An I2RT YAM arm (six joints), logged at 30 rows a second.
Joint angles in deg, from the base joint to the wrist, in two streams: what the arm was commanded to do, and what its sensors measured. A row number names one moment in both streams.
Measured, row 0:
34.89, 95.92, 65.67, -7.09, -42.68, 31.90
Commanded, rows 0 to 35:
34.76, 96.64, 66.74, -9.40, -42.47, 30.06
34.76, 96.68, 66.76, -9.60, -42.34, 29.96
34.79, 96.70, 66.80, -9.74, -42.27, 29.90
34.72, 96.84, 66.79, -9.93, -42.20, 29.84
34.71, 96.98, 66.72, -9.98, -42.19, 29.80
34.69, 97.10, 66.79, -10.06, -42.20, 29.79
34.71, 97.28, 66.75, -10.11, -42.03, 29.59
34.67, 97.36, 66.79, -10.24, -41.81, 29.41
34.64, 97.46, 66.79, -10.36, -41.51, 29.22
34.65, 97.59, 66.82, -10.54, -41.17, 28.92
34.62, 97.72, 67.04, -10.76, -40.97, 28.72
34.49, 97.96, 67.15, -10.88, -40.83, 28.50
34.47, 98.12, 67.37, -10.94, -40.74, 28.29
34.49, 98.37, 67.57, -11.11, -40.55, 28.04
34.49, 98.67, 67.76, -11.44, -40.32, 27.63
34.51, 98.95, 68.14, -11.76, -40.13, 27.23
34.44, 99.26, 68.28, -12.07, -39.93, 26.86
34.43, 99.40, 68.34, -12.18, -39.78, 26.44
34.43, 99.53, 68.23, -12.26, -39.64, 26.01
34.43, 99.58, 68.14, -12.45, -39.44, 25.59
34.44, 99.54, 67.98, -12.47, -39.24, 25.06
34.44, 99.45, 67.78, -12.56, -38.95, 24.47
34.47, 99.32, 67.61, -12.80, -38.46, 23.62
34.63, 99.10, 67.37, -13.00, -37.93, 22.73
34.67, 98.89, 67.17, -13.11, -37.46, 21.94
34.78, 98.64, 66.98, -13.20, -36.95, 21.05
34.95, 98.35, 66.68, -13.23, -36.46, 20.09
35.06, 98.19, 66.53, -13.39, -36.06, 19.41
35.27, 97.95, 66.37, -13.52, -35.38, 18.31
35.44, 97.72, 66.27, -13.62, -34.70, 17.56
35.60, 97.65, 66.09, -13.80, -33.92, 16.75
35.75, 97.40, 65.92, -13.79, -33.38, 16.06
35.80, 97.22, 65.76, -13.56, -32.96, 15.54
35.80, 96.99, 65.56, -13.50, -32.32, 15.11
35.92, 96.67, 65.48, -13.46, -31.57, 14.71
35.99, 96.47, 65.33, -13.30, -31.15, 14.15
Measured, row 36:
35.73, 97.51, 66.67, -10.81, -35.94, 18.31
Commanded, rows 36 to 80:
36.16, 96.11, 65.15, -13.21, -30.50, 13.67
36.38, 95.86, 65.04, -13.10, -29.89, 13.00
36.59, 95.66, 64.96, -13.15, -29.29, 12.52
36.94, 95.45, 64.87, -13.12, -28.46, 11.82
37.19, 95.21, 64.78, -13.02, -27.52, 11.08
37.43, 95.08, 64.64, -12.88, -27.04, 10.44
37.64, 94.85, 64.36, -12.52, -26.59, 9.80
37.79, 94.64, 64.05, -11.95, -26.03, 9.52
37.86, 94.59, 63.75, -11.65, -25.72, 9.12
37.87, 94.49, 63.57, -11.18, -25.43, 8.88
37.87, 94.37, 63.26, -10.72, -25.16, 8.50
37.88, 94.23, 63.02, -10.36, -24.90, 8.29
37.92, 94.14, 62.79, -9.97, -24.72, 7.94
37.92, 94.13, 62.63, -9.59, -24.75, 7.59
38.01, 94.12, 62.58, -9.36, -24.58, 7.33
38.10, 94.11, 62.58, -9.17, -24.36, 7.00
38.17, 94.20, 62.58, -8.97, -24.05, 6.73
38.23, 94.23, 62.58, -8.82, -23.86, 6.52
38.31, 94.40, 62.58, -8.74, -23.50, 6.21
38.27, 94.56, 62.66, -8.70, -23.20, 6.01
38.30, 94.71, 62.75, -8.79, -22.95, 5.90
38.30, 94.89, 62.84, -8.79, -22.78, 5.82
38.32, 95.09, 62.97, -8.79, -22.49, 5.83
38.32, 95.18, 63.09, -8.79, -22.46, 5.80
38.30, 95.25, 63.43, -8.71, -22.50, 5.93
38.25, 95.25, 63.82, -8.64, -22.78, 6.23
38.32, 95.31, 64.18, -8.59, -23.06, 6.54
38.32, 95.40, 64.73, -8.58, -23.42, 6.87
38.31, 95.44, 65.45, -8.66, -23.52, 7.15
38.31, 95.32, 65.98, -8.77, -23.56, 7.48
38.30, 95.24, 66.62, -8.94, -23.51, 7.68
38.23, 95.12, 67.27, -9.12, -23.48, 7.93
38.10, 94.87, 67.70, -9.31, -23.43, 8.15
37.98, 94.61, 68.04, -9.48, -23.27, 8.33
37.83, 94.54, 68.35, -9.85, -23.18, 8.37
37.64, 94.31, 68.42, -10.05, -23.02, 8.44
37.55, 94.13, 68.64, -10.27, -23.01, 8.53
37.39, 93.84, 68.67, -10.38, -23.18, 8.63
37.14, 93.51, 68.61, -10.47, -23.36, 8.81
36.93, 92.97, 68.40, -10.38, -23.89, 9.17
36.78, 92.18, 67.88, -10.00, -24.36, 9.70
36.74, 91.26, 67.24, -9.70, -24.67, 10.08
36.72, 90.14, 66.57, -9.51, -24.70, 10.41
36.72, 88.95, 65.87, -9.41, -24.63, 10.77
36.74, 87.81, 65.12, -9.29, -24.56, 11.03
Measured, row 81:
37.01, 92.51, 66.37, -8.88, -24.05, 10.11
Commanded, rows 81 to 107:
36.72, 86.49, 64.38, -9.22, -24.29, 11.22
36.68, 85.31, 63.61, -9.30, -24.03, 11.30
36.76, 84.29, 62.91, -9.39, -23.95, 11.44
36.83, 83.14, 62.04, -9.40, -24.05, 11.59
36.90, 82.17, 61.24, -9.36, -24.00, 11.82
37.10, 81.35, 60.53, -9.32, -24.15, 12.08
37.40, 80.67, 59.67, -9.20, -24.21, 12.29
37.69, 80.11, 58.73, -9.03, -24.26, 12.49
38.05, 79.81, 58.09, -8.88, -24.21, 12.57
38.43, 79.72, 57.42, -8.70, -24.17, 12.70
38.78, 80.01, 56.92, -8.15, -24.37, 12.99
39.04, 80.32, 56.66, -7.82, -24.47, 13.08
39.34, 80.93, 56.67, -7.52, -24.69, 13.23
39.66, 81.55, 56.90, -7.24, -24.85, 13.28
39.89, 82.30, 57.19, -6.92, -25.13, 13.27
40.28, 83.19, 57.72, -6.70, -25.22, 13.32
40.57, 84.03, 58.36, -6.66, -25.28, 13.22
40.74, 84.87, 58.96, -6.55, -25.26, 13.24
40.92, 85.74, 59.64, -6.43, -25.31, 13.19
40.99, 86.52, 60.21, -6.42, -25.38, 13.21
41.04, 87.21, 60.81, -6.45, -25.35, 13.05
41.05, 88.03, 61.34, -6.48, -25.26, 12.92
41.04, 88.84, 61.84, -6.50, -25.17, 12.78
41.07, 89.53, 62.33, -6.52, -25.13, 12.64
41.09, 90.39, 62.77, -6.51, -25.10, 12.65
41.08, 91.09, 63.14, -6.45, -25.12, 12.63
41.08, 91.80, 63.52, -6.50, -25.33, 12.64
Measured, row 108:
40.71, 90.06, 61.76, -7.31, -24.60, 13.63
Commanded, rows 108 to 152:
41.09, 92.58, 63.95, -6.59, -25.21, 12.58
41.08, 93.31, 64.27, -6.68, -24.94, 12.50
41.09, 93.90, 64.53, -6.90, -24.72, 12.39
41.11, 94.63, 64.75, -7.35, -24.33, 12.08
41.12, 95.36, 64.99, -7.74, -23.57, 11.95
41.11, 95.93, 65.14, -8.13, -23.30, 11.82
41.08, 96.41, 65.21, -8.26, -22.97, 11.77
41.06, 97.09, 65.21, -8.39, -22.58, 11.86
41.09, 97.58, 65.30, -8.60, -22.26, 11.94
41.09, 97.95, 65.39, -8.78, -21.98, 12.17
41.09, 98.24, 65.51, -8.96, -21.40, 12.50
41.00, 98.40, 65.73, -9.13, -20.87, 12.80
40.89, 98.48, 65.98, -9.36, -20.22, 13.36
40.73, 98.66, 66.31, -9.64, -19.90, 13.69
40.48, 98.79, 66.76, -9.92, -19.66, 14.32
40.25, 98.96, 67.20, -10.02, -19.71, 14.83
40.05, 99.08, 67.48, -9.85, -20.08, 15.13
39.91, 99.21, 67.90, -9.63, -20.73, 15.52
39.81, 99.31, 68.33, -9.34, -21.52, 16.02
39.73, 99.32, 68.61, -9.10, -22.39, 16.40
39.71, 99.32, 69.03, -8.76, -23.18, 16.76
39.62, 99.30, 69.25, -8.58, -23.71, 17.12
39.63, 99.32, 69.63, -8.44, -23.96, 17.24
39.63, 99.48, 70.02, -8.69, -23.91, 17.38
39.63, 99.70, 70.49, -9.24, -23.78, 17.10
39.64, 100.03, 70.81, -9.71, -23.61, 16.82
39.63, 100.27, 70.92, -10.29, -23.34, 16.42
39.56, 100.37, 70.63, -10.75, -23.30, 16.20
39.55, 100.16, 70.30, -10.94, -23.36, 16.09
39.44, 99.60, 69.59, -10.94, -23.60, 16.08
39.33, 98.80, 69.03, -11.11, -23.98, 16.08
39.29, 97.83, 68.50, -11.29, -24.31, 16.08
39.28, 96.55, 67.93, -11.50, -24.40, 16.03
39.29, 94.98, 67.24, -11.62, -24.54, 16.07
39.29, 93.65, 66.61, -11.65, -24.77, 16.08
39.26, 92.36, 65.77, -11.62, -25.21, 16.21
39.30, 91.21, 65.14, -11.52, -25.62, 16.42
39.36, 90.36, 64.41, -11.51, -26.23, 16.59
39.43, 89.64, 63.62, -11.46, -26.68, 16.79
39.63, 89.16, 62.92, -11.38, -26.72, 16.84
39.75, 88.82, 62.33, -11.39, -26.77, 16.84
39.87, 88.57, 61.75, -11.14, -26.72, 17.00
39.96, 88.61, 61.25, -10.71, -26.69, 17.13
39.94, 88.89, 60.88, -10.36, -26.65, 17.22
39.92, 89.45, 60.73, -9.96, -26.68, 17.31
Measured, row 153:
39.68, 89.58, 61.73, -9.89, -25.80, 17.04
